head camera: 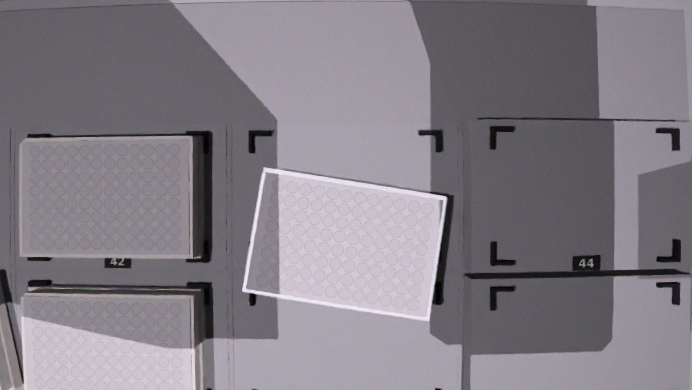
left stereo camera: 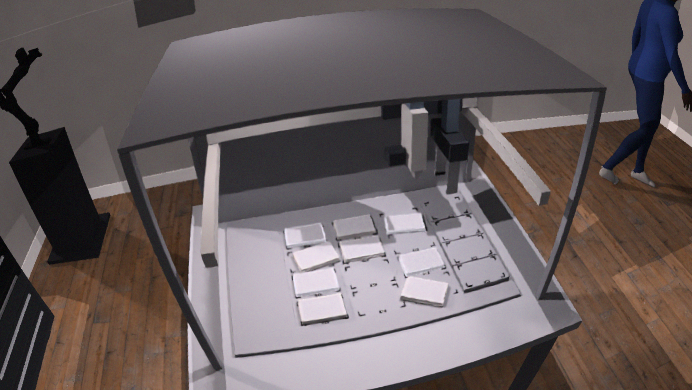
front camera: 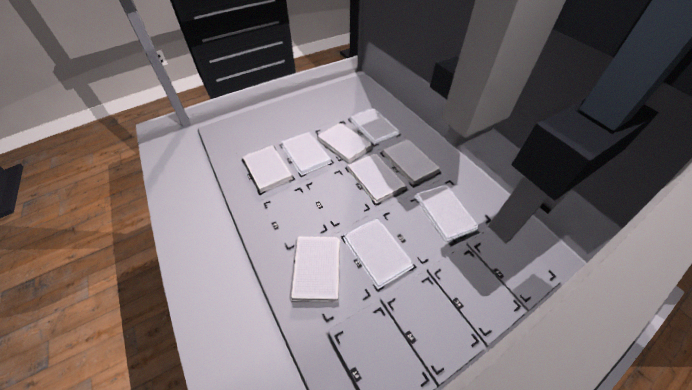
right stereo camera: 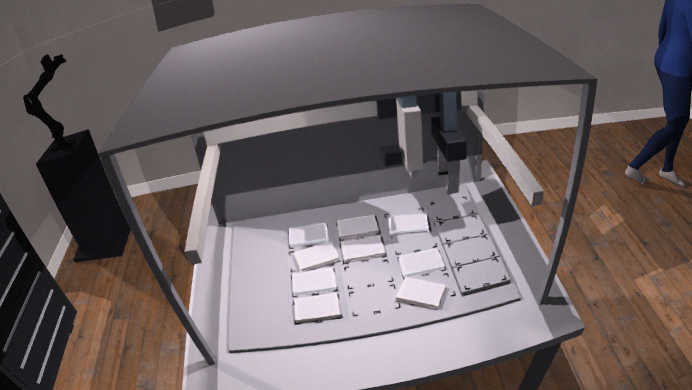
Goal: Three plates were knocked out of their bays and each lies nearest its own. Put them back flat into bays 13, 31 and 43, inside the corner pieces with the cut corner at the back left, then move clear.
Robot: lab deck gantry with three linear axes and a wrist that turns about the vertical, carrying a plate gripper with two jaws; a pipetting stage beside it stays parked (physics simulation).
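Places are measured from the robot's base along level axes (x right, y ahead, z up), in millimetres.
Where they show: gripper, fingertip midpoint: point(left stereo camera: 445, 183) point(front camera: 520, 218) point(right stereo camera: 448, 183); robot's base, origin of the base link: point(left stereo camera: 302, 325) point(front camera: 243, 160) point(right stereo camera: 296, 323).
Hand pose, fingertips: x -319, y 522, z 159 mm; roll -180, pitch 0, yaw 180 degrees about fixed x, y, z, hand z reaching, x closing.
Observation:
Each offset is from my fingertips to the top centre of the thing. "*": to the spot under its first point.
My gripper point(front camera: 524, 221) point(left stereo camera: 446, 182) point(right stereo camera: 447, 182) hangs open and empty at the back right, above the deck and right of the bay 43 plate. Its jaws do not show in the head view. The bay 43 plate @[dx -14, dy -130, dz -140 mm] point(front camera: 446, 212) point(head camera: 345, 245) point(left stereo camera: 405, 223) point(right stereo camera: 409, 223) is turned slightly clockwise in the head view, shifted frontward over the front corner pieces. The bay 31 plate @[dx +64, dy -439, dz -141 mm] point(front camera: 345, 142) point(left stereo camera: 315, 256) point(right stereo camera: 316, 256) lies turned at the left. The bay 13 plate @[dx +289, dy -159, dz -141 mm] point(front camera: 316, 269) point(left stereo camera: 425, 291) point(right stereo camera: 421, 292) lies turned at the front. Their cut corners are unclear.
The parked pipetting stage point(front camera: 495, 65) point(left stereo camera: 415, 140) point(right stereo camera: 410, 135) hangs left of the gripper. A plate @[dx +169, dy -130, dz -144 mm] point(front camera: 379, 252) point(left stereo camera: 421, 261) stands behind the bay 13 plate. Another plate @[dx -45, dy -294, dz -144 mm] point(front camera: 412, 161) point(head camera: 106, 197) stands in bay 42. Bay 44 @[* dx -42, dy +9, dz -144 mm] point(head camera: 550, 200) holds no plate.

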